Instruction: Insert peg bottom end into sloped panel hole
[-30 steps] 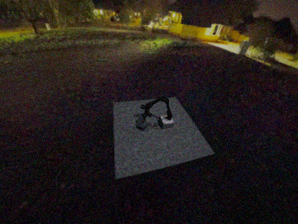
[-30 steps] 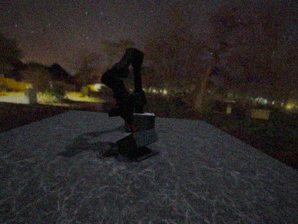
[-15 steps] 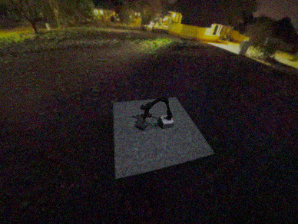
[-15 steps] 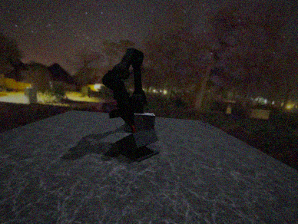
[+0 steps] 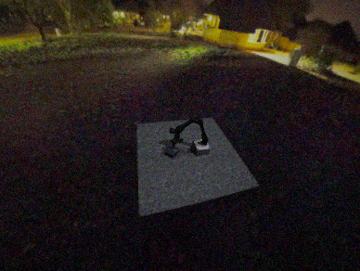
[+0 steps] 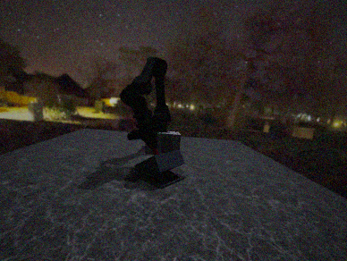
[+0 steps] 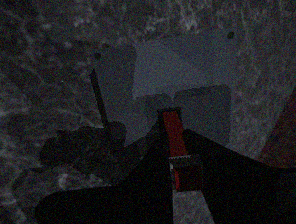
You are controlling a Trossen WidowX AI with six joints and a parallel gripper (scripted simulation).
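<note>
My gripper tip is now 20 mm short of the grey panel block, 30 mm to the right of it and 50 mm above it. Also, from my gripper tip: reddish peg: 10 mm to the right, 10 mm above.
</note>
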